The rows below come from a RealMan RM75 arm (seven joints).
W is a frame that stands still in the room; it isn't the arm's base.
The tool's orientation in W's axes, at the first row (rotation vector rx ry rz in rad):
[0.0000, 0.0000, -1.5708]
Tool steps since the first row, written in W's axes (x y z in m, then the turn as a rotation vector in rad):
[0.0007, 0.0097, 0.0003, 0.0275, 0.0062, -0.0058]
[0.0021, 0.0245, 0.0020, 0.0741, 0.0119, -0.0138]
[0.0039, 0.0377, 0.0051, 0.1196, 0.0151, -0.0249]
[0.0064, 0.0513, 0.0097, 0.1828, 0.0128, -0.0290]
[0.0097, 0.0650, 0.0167, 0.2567, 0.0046, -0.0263]
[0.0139, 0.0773, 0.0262, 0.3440, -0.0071, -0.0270]
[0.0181, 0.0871, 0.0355, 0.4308, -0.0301, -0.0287]
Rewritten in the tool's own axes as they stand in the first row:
[-0.0097, 0.0007, 0.0003, -0.0062, 0.0275, -0.0058]
[-0.0245, 0.0021, 0.0020, -0.0119, 0.0741, -0.0138]
[-0.0377, 0.0039, 0.0051, -0.0151, 0.1196, -0.0249]
[-0.0513, 0.0064, 0.0097, -0.0128, 0.1828, -0.0290]
[-0.0650, 0.0097, 0.0167, -0.0046, 0.2567, -0.0263]
[-0.0773, 0.0139, 0.0262, 0.0071, 0.3440, -0.0270]
[-0.0871, 0.0181, 0.0355, 0.0301, 0.4308, -0.0287]

